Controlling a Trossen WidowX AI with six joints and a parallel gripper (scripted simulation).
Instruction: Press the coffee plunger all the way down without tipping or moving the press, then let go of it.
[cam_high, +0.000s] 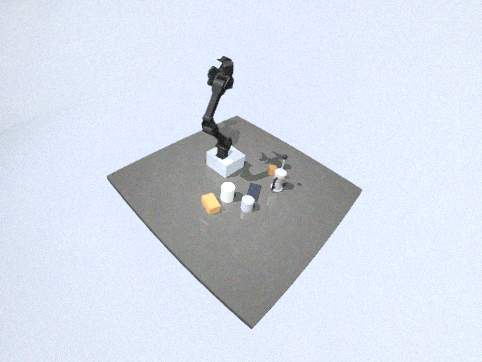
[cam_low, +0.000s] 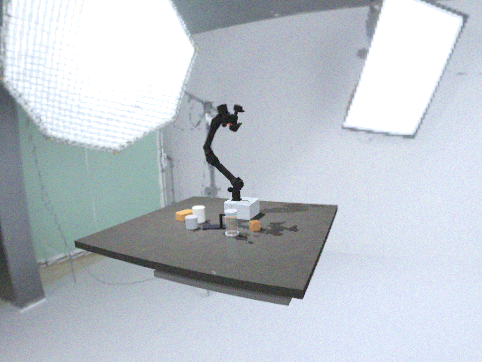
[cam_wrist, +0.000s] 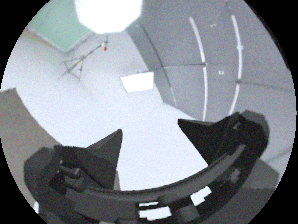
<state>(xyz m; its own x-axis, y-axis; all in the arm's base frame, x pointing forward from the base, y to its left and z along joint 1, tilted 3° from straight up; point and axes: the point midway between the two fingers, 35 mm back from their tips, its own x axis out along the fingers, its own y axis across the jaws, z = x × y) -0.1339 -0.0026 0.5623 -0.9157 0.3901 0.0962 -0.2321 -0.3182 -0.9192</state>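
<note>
Now: gripper tip 540 mm short of the coffee press, 60 mm to the right of it and 550 mm above it.
</note>
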